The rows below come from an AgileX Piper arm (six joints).
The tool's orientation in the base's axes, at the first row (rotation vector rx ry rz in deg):
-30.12 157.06 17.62
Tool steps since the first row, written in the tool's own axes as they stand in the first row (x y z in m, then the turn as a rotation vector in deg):
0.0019 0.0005 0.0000 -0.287 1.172 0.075
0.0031 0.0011 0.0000 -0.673 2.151 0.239
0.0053 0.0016 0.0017 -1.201 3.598 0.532
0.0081 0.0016 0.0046 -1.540 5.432 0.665
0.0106 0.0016 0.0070 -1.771 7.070 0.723
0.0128 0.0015 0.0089 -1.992 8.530 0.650
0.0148 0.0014 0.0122 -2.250 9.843 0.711
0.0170 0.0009 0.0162 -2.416 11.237 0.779
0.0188 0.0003 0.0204 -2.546 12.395 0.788
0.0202 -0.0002 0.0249 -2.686 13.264 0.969
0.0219 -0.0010 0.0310 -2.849 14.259 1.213
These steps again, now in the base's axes. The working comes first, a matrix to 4 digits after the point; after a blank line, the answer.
The tool's axes in the first row as the columns of a matrix, in the base's axes (used below as rounded here):
-0.8767 -0.3913 0.2797
-0.3196 0.9085 0.2692
-0.3595 0.1466 -0.9216

-0.0019 -0.0002 -0.0006 -0.186 1.177 0.206
-0.0031 0.0000 -0.0010 -0.185 2.234 0.337
-0.0048 0.0002 -0.0032 -0.206 3.796 0.469
-0.0064 0.0001 -0.0069 -0.589 5.606 0.737
-0.0080 0.0000 -0.0100 -1.012 7.184 1.007
-0.0093 -0.0003 -0.0126 -1.410 8.561 1.368
-0.0101 -0.0002 -0.0164 -1.680 9.853 1.597
-0.0107 -0.0003 -0.0209 -2.061 11.191 1.798
-0.0109 -0.0002 -0.0255 -2.398 12.287 2.006
-0.0107 0.0001 -0.0302 -2.564 13.170 2.017
-0.0101 0.0004 -0.0366 -2.743 14.191 1.997

